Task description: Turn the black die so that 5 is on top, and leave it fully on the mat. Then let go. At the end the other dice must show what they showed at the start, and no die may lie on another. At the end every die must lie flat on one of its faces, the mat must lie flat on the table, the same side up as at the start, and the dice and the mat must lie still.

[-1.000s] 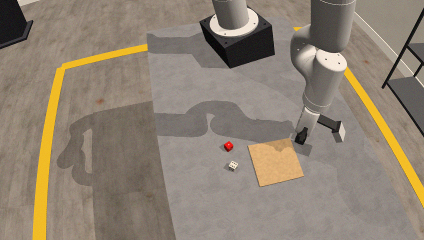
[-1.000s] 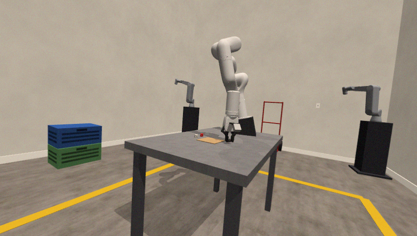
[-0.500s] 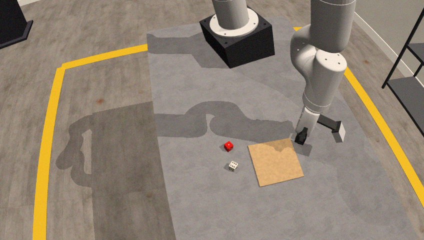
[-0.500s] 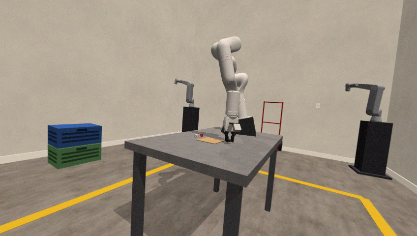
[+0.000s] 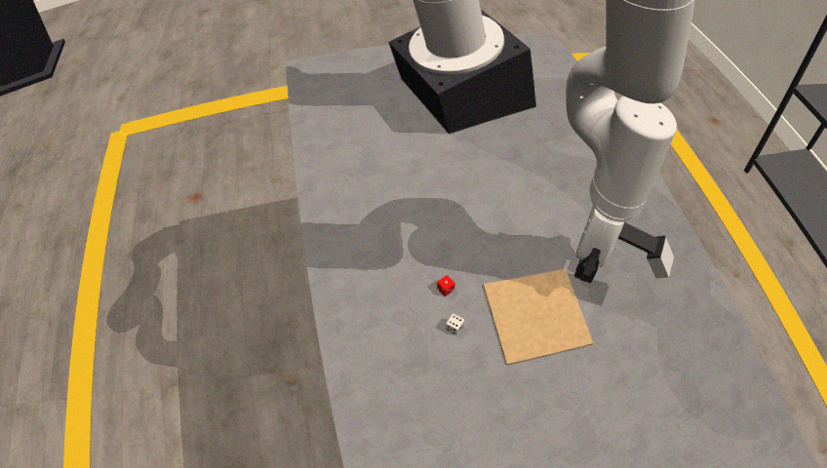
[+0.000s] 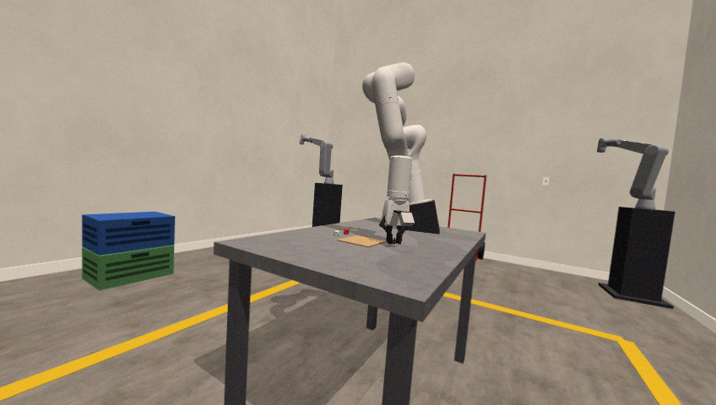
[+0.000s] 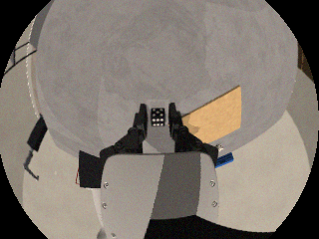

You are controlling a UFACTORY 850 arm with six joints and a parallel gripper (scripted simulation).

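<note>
Right now my hand is 5 cm short of the mat, 11 cm to the left of it and 2 cm above it. Round my hand: white die 2 cm ahead, 24 cm to the right, 1 cm below; black die 1 cm below; red die 4 cm behind, 23 cm to the right, 1 cm below.
</note>
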